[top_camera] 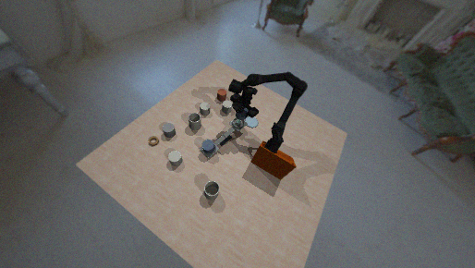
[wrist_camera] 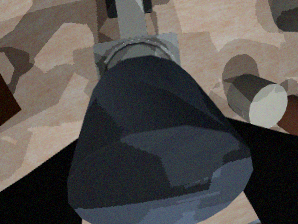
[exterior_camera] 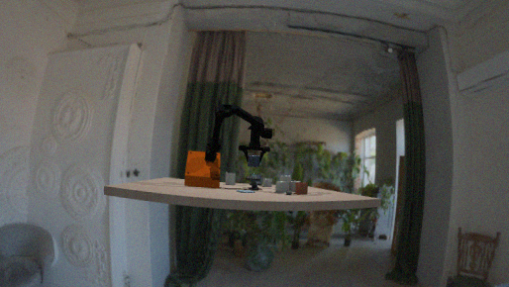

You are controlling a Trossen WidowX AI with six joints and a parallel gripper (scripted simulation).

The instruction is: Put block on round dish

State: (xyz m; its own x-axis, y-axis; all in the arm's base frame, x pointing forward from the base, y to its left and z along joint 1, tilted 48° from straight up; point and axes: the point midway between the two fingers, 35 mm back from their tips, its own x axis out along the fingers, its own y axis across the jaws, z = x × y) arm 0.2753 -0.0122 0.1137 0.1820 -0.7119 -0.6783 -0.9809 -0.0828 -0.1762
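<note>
My gripper tip is now 13 cm to the right of the grey balance, 13 cm above it and 1 cm short of it. Also, from my gripper tip: blue-grey cup: 29 cm to the left, 11 cm below, 2 cm ahead; red-brown cup: 28 cm ahead, 13 cm below, 11 cm to the right.
</note>
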